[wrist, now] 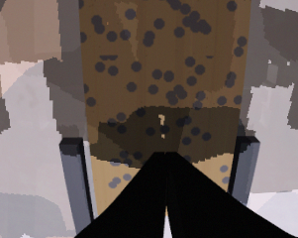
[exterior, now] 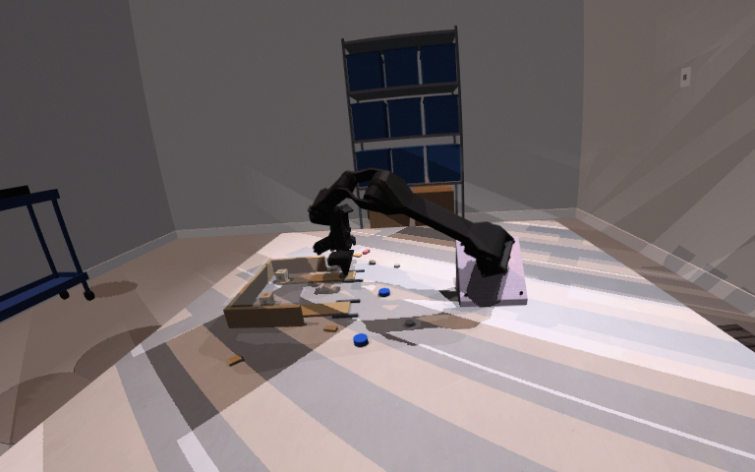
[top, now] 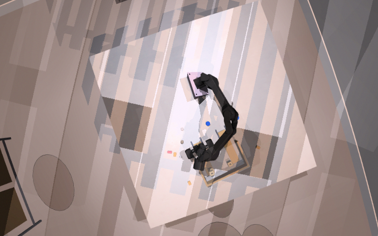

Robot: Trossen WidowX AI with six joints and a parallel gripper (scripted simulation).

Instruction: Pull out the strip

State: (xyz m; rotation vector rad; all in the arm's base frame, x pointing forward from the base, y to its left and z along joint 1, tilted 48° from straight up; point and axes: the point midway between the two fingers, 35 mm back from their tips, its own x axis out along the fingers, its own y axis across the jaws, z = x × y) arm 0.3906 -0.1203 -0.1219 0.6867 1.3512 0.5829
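The strip is 9 cm ahead of my gripper tip.
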